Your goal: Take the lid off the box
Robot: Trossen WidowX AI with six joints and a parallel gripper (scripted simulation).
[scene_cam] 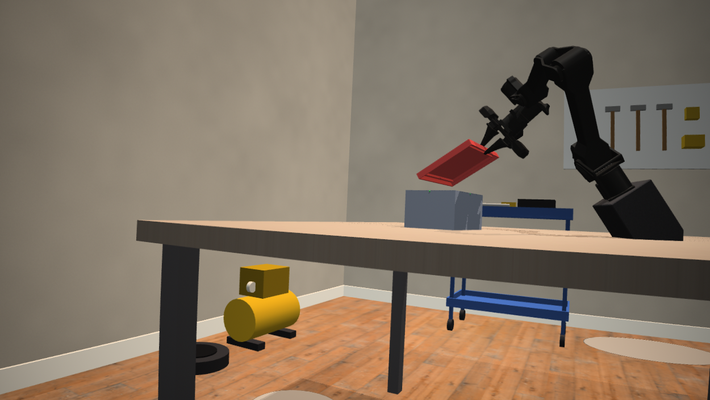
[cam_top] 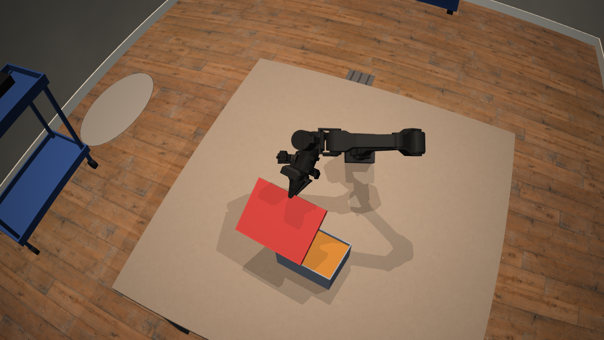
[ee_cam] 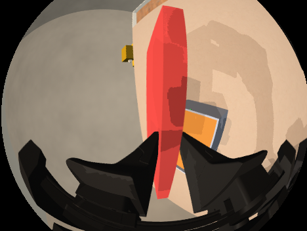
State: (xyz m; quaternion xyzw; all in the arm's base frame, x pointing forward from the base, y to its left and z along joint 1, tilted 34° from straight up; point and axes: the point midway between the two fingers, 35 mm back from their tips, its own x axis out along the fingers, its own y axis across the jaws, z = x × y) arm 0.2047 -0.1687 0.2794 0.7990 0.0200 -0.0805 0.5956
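Right now my hand is 10 cm short of the red lid, 6 cm above it and 1 cm to the left of it. Round my hand: storage box: 21 cm below, 10 cm to the left, 10 cm ahead.
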